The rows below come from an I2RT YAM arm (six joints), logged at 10 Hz.
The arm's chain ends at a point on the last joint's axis. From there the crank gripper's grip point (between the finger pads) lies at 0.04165 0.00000 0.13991 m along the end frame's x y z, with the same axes.
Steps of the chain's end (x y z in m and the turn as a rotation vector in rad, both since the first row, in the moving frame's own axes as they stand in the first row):
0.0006 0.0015 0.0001 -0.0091 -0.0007 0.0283
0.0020 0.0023 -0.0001 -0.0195 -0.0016 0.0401
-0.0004 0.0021 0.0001 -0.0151 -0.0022 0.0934
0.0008 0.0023 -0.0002 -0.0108 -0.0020 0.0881
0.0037 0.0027 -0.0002 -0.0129 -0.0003 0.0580
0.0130 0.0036 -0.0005 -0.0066 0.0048 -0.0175
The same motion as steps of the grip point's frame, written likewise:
0.0005 0.0040 0.0001 -0.0091 -0.0007 0.0283
0.0017 0.0067 -0.0001 -0.0195 -0.0016 0.0401
-0.0010 0.0081 0.0001 -0.0151 -0.0022 0.0934
0.0003 0.0075 -0.0001 -0.0108 -0.0020 0.0881
0.0035 0.0069 -0.0002 -0.0129 -0.0003 0.0580
0.0137 0.0038 -0.0007 -0.0066 0.0048 -0.0175

